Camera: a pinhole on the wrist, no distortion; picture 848 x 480 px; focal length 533.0 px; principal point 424.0 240.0 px. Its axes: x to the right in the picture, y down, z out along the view. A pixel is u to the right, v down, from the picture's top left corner.
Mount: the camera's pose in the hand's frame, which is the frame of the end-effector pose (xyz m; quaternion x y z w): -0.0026 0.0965 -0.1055 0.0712 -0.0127 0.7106 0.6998
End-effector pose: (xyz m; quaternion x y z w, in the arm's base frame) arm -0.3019 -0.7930 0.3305 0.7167 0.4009 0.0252 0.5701
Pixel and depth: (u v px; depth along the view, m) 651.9 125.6 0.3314
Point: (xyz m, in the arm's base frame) -0.0138 -0.9278 0.3765
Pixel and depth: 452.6 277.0 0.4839
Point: -0.0769 -1.0946 0.2507
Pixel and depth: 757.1 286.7 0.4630
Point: 0.0650 -1.1180 0.4725
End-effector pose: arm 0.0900 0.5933 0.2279 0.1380 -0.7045 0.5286 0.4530
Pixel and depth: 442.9 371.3 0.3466
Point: -0.0432 0.3893 0.1331
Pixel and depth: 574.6 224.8 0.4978
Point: -0.2565 0.3294 0.1458
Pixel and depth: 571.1 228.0 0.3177
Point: -0.1328 0.4706 0.1541
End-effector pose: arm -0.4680 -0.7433 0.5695 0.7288 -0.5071 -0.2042 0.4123
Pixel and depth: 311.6 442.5 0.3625
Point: -0.6804 -0.7415 0.3891
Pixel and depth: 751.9 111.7 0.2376
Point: -0.6632 -0.8966 0.6698
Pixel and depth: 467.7 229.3 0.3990
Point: -0.7089 -0.9053 0.4718
